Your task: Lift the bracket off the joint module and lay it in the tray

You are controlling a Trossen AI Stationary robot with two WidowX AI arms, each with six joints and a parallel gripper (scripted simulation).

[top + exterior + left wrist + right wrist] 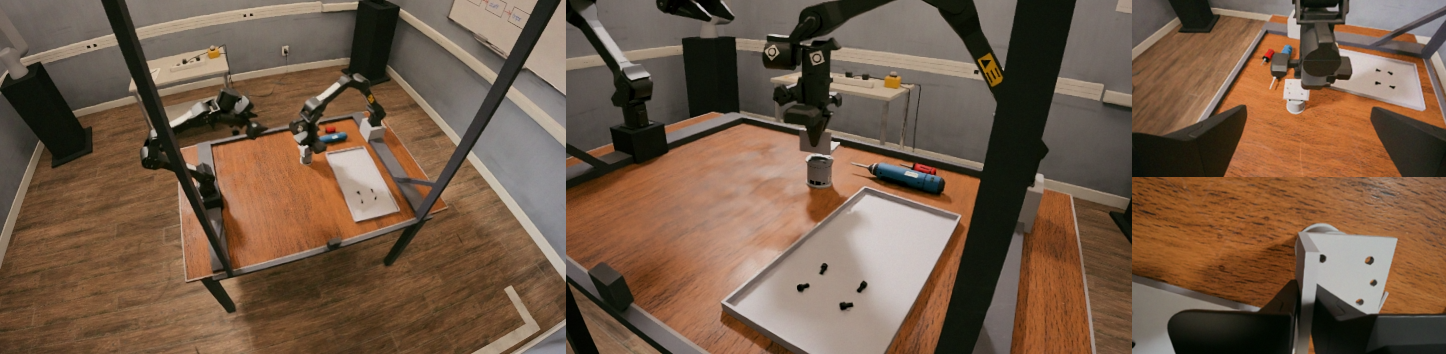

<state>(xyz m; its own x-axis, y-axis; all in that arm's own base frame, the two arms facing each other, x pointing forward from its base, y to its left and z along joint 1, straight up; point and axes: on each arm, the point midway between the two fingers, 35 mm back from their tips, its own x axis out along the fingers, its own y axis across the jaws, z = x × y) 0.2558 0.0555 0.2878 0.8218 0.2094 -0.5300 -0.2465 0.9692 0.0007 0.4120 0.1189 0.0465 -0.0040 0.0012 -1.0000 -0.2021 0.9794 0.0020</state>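
The tray is 210 mm behind my right hand, 160 mm to the right of it and 130 mm below it. The rest, counted from my right hand: bracket (30 mm ahead, 40 mm below); then red tool (160 mm ahead, 220 mm to the right, 120 mm below); then joint module (30 mm ahead, 110 mm below).
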